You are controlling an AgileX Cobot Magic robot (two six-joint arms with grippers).
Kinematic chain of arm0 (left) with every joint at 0, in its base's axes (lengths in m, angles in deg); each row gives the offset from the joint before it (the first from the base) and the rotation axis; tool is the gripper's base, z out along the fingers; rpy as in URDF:
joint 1: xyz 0 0 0.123 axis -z
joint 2: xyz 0 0 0 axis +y
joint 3: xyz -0.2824 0 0.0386 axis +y
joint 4: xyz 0.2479 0 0.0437 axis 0.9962 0 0.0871
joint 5: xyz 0 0 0 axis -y
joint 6: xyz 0.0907 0 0.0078 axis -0.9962 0 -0.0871
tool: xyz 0 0 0 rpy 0 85 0
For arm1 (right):
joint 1: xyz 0 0 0.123 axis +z
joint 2: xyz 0 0 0 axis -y
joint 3: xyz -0.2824 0 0.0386 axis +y
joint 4: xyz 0.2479 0 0.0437 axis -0.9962 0 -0.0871
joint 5: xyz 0 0 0 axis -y
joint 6: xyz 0.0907 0 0.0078 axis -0.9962 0 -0.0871
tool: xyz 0 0 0 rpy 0 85 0
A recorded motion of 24 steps. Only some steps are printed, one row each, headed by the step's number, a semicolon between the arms.
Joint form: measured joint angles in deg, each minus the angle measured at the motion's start. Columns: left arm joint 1, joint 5, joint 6, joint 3, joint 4, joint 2; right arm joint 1, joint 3, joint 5, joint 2, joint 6, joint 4.
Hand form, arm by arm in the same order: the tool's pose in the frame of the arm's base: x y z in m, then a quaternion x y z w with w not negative. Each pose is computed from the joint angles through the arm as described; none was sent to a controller.
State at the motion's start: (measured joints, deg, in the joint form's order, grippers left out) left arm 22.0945 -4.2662 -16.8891 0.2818 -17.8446 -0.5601; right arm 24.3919 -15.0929 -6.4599 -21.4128 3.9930 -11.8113
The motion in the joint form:
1: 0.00 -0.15 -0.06 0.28 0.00 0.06; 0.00 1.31 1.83 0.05 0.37 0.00
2: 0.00 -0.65 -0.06 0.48 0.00 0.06; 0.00 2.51 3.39 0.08 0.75 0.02
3: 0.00 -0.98 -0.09 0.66 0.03 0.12; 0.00 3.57 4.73 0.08 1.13 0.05
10: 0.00 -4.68 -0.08 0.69 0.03 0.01; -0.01 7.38 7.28 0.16 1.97 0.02
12: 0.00 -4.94 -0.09 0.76 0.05 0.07; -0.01 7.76 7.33 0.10 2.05 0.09
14: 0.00 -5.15 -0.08 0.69 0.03 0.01; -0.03 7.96 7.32 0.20 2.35 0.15
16: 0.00 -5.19 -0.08 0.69 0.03 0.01; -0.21 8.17 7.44 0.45 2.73 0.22
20: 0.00 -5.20 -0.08 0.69 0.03 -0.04; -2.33 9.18 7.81 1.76 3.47 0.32
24: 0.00 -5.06 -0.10 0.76 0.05 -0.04; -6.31 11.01 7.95 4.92 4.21 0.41
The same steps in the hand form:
1: 0.0513 -0.0232 0.2036 0.13777 0.68892 -0.14963 0.69571; 0.0839 0.0397 0.2610 -0.11608 0.74056 0.18729 0.63484
2: 0.0513 -0.0235 0.2017 0.13949 0.69285 -0.14970 0.69144; 0.0843 0.0394 0.2563 -0.11640 0.73842 0.18380 0.63828
3: 0.0515 -0.0237 0.2000 0.14109 0.69601 -0.14924 0.68803; 0.0846 0.0390 0.2521 -0.11718 0.73682 0.18029 0.64099
10: 0.0504 -0.0252 0.1944 0.15197 0.71503 -0.15152 0.66534; 0.0841 0.0379 0.2334 -0.12048 0.74350 0.17034 0.63535
12: 0.0504 -0.0253 0.1935 0.15303 0.71710 -0.15132 0.66291; 0.0840 0.0378 0.2311 -0.12177 0.74556 0.16878 0.63310
14: 0.0503 -0.0254 0.1937 0.15336 0.71745 -0.15178 0.66235; 0.0838 0.0377 0.2301 -0.12410 0.74581 0.16651 0.63296
16: 0.0502 -0.0254 0.1936 0.15348 0.71766 -0.15180 0.66209; 0.0834 0.0371 0.2294 -0.12557 0.74465 0.16314 0.63491
20: 0.0502 -0.0254 0.1936 0.15346 0.71742 -0.15186 0.66234; 0.0821 0.0329 0.2260 -0.11625 0.74231 0.14721 0.64326
24: 0.0503 -0.0253 0.1934 0.15334 0.71706 -0.15145 0.66285; 0.0783 0.0251 0.2200 -0.09453 0.73681 0.12171 0.65830

